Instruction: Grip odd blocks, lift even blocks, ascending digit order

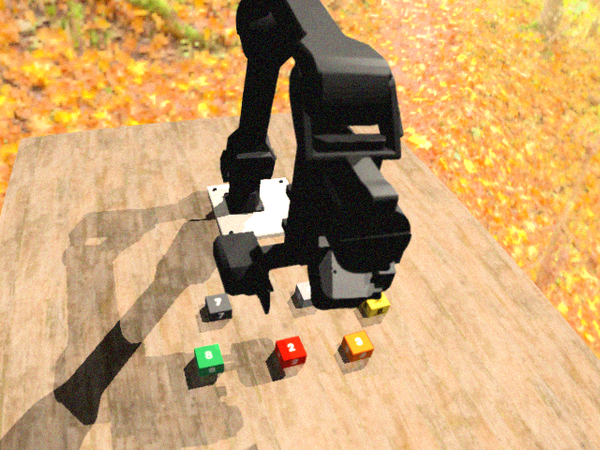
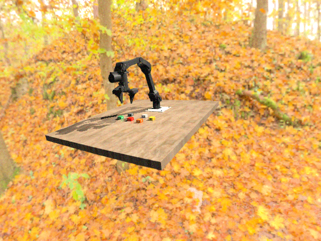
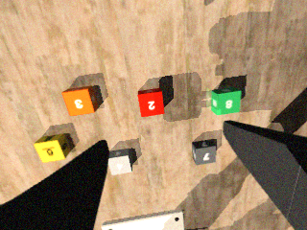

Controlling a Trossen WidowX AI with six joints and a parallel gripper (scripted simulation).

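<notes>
The red block lies 10 mm behind my gripper tip and 110 mm below it. Also, from my gripper tip: orange block: 100 mm to the left, 110 mm below; dark grey block: 110 mm behind, 80 mm to the right, 110 mm below; green block: 20 mm behind, 100 mm to the right, 110 mm below.
</notes>
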